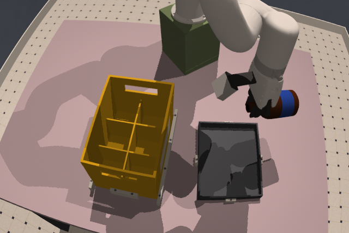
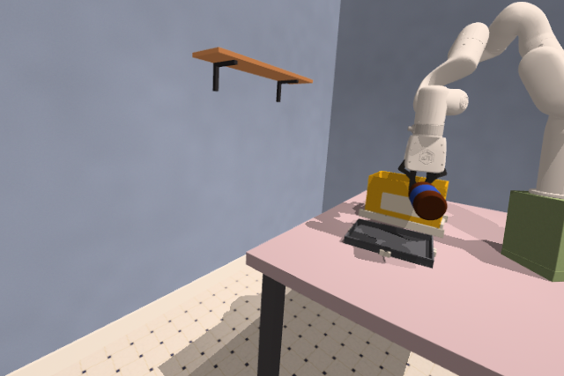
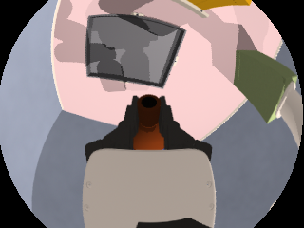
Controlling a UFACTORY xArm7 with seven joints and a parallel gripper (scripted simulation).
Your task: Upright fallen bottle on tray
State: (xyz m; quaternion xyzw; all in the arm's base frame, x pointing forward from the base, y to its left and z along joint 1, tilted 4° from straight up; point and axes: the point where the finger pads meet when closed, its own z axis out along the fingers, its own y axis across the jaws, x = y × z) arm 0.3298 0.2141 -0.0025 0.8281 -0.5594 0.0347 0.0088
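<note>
The brown bottle is 2 cm behind my hand, 5 cm to the left of it and 1 cm below it. Round my hand: dark tray (6 cm ahead, 2 cm to the right, 19 cm below); yellow crate (9 cm ahead, 30 cm to the right, 12 cm below).
</note>
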